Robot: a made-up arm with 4 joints.
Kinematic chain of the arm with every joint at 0, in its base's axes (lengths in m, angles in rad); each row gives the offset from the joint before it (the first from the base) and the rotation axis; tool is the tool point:
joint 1: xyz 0 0 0.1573 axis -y
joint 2: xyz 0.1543 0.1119 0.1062 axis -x
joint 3: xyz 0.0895 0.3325 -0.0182 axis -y
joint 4: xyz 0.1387 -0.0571 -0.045 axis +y
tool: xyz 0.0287 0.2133 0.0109
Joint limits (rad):
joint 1: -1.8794..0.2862
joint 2: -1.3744..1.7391
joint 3: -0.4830..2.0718
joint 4: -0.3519..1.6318
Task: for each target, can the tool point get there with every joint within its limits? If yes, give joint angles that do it. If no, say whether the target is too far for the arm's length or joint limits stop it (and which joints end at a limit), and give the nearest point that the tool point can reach.
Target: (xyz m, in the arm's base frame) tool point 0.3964 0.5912 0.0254
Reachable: yes | joints -0.3463 0.2159 0.5062 0.8867
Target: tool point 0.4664 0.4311 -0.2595
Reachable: yes | joints -1.6093 -0.7322 0.7895 0.5411
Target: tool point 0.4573 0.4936 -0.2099
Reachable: yes | joints -1.4858 -0.8779 -0.0877 0.7938
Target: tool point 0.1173 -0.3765 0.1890
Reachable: no: joint limits stop it (at a limit: joint 1, joint 2, joint 3, joint 4) | nearest point 0.4252 -0.1205 -0.0824 | short by 0.484 m
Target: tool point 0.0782 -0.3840 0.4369
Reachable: no: joint limits stop it (at a limit: joint 2, joint 3) | nearest point 0.1750 0.0559 0.7829 | short by 0.568 m
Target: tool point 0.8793 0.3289 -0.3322
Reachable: no: too far | nearest point 0.6216 0.2557 -0.1887 | short by 0.304 m
